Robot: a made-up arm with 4 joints. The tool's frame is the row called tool. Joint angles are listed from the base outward.
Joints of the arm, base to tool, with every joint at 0 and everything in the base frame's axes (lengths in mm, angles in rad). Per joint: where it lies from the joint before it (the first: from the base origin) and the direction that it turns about. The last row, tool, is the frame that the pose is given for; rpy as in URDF.
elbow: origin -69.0 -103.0 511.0 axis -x
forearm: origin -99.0 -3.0 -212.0 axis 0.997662 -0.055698 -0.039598
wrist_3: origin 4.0 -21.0 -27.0 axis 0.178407 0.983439 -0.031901
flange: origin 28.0 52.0 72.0 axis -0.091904 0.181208 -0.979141
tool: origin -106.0 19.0 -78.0 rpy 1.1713 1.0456 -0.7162
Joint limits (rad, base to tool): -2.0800..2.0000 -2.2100..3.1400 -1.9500..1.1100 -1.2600..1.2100
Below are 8 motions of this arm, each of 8 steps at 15 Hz.
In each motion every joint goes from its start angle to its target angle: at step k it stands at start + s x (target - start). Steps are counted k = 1, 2, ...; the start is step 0. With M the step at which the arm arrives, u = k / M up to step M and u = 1 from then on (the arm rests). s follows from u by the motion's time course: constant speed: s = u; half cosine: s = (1 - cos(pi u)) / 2; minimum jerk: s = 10 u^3 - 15 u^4 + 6 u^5.
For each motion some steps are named. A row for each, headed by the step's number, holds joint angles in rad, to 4 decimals.
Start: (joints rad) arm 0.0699 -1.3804 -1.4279 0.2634
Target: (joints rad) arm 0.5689 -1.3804 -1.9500 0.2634
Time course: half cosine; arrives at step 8
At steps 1, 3, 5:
1: 0.0889 -1.3804 -1.4478 0.2634
3: 0.2239 -1.3804 -1.5891 0.2634
5: 0.4149 -1.3804 -1.7888 0.2634

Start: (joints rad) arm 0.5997 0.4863 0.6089 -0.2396
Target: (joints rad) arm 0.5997 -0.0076 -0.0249 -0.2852
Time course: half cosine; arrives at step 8
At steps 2, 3, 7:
2: 0.5997 0.4140 0.5161 -0.2463
3: 0.5997 0.3339 0.4133 -0.2537
7: 0.5997 0.0112 -0.0008 -0.2835

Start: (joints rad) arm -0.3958 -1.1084 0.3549 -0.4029
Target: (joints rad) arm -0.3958 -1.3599 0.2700 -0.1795
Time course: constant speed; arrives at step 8
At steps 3, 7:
3: -0.3958 -1.2027 0.3231 -0.3191
7: -0.3958 -1.3285 0.2806 -0.2074

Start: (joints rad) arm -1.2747 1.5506 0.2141 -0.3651
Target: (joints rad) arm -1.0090 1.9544 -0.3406 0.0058
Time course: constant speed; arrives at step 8
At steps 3, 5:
3: -1.1751 1.7020 0.0061 -0.2260
5: -1.1086 1.8030 -0.1326 -0.1333

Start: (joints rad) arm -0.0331 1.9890 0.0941 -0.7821
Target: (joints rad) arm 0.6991 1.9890 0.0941 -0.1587
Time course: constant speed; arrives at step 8
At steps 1, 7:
1: 0.0584 1.9890 0.0941 -0.7042
7: 0.6076 1.9890 0.0941 -0.2366

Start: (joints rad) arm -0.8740 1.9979 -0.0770 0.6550
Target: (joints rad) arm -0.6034 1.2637 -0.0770 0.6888
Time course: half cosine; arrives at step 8
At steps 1, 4, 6, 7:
1: -0.8637 1.9700 -0.0770 0.6563
4: -0.7387 1.6308 -0.0770 0.6719
6: -0.6430 1.3712 -0.0770 0.6839
7: -0.6137 1.2916 -0.0770 0.6875

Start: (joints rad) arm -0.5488 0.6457 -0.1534 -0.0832
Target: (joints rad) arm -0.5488 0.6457 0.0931 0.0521
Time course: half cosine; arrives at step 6
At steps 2, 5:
2: -0.5488 0.6457 -0.0918 -0.0494
5: -0.5488 0.6457 0.0766 0.0430

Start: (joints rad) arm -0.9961 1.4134 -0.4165 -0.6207
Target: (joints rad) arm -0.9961 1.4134 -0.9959 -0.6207
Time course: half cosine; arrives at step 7
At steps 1, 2, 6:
1: -0.9961 1.4134 -0.4452 -0.6207
2: -0.9961 1.4134 -0.5256 -0.6207
6: -0.9961 1.4134 -0.9672 -0.6207

